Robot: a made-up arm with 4 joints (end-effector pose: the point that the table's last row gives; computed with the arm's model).
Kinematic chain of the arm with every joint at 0, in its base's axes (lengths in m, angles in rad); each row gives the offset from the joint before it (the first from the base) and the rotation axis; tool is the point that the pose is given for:
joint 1: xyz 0 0 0.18 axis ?
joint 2: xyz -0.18 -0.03 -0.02 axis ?
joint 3: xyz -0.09 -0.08 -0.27 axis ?
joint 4: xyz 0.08 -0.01 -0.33 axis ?
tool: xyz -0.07 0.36 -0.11
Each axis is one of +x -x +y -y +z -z.
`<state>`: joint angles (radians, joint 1 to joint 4).
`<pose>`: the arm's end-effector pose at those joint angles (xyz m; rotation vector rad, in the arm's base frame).
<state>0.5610 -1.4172 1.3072 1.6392</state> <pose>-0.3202 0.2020 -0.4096 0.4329 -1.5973 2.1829</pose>
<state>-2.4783 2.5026 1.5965 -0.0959</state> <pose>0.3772 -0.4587 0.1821 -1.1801 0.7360 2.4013</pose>
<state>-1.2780 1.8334 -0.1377 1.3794</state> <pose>0.6127 0.4130 -0.1659 0.4088 -1.2575 -0.3010</pose>
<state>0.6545 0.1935 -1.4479 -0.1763</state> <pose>-0.7578 0.3411 0.2351 -0.0947 2.1035 -0.3220</pose>
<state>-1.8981 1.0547 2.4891 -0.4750</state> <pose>-0.1819 0.0713 0.1858 -0.0525 1.6593 0.8088</pose>
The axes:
joint 1: +y
joint 2: -z
joint 3: -y
joint 4: +z

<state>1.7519 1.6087 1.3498 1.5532</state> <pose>-0.5880 -0.3016 0.6375 -1.0100 1.4630 1.1297</pose>
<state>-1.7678 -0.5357 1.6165 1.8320</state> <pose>0.4587 -0.0612 0.5350 2.0680 1.5202 -0.1826</pose>
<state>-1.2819 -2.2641 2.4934 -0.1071</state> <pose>-0.2230 -0.1009 -0.2536 -1.5925 1.1150 -2.2277</pose>
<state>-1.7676 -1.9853 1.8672 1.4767</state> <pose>0.4709 0.3997 0.0378 0.7369 0.9497 -1.1958</pose>
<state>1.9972 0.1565 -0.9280 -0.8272</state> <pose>-0.5520 0.2138 0.8796 -1.3071 2.6800 -0.3152</pose>
